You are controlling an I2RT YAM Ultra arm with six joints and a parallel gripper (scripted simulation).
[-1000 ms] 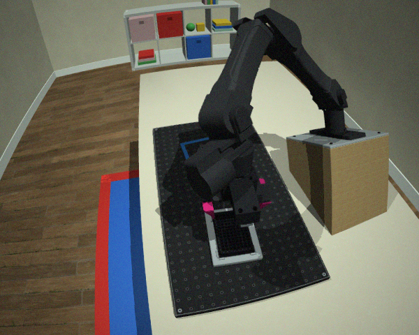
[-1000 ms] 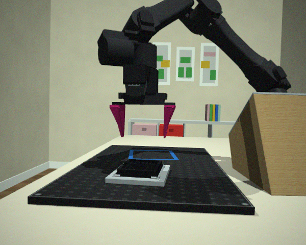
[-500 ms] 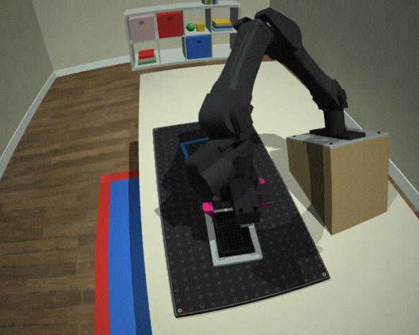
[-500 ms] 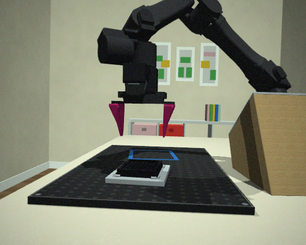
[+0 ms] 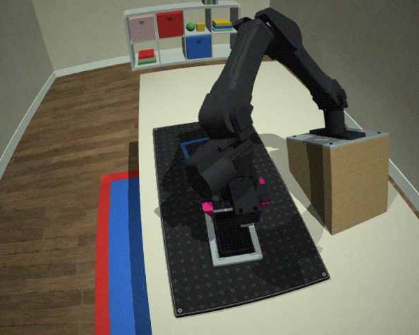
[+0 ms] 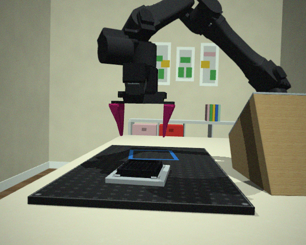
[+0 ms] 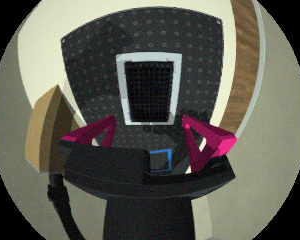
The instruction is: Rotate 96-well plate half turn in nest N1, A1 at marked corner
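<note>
Now: hand 8 cm above the black 96-well plate. Round my hand: grey plate nest N1: 9 cm below.
</note>
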